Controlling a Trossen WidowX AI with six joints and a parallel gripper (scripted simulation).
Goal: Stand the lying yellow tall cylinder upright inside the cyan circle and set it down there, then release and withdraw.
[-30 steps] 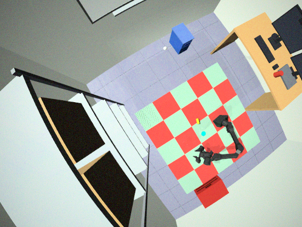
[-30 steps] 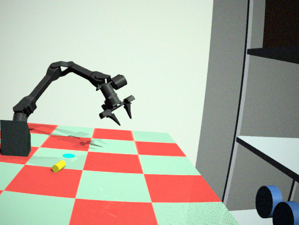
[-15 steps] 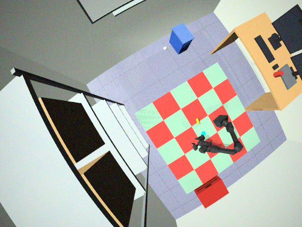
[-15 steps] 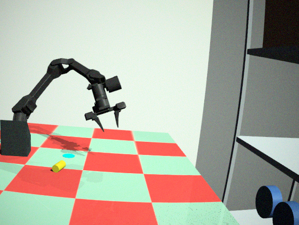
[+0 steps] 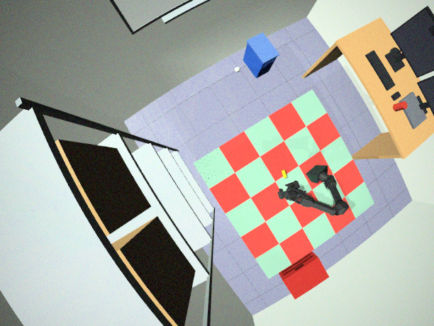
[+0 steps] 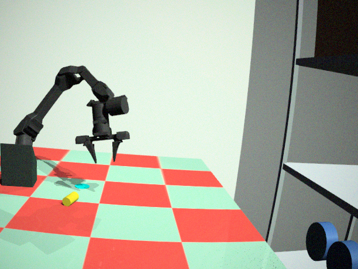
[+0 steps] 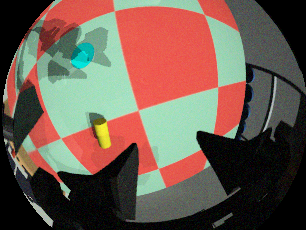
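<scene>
The yellow tall cylinder lies 13 cm below my gripper tip, 12 cm behind it and 2 cm to the right of it. Also, from my gripper tip: cyan circle (16 cm to the left, 14 cm below, 8 cm behind).
</scene>
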